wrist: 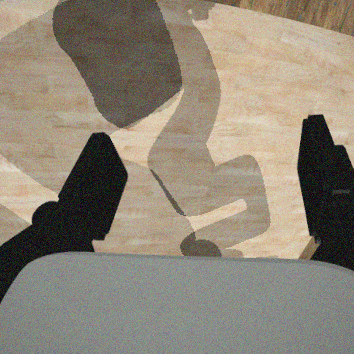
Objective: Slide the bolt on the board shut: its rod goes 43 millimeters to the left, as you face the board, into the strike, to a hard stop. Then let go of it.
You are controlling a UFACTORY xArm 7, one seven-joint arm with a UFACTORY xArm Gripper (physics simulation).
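Places are measured from the arm's base along level axes (x ahead, y left, z up), in centimetres.
Pixels of known places: gripper, fingertip midpoint: (202, 147).
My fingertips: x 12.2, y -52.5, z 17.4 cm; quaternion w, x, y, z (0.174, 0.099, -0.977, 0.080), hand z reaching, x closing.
Behind a point stands the place of what it marks.
My gripper (202, 147) @(y -52.5, x 12.2, z 17.4 cm) is open, with its two black fingers wide apart at the left and right of the wrist view and no object seen between them. The board, the bolt with its rod and the strike cannot be made out in the wrist view. A small brown edge (309, 248) shows beside the base of the right finger; too little of it shows to tell what it belongs to. The grey gripper body hides the bottom of the view.
A light wooden table top (280, 90) @(y -47.1, x -3.9, z -3.2 cm) lies below the fingers, with shadows of the arm and gripper across it. Its far edge runs across the upper right, with a darker brown wooden floor (310, 12) beyond.
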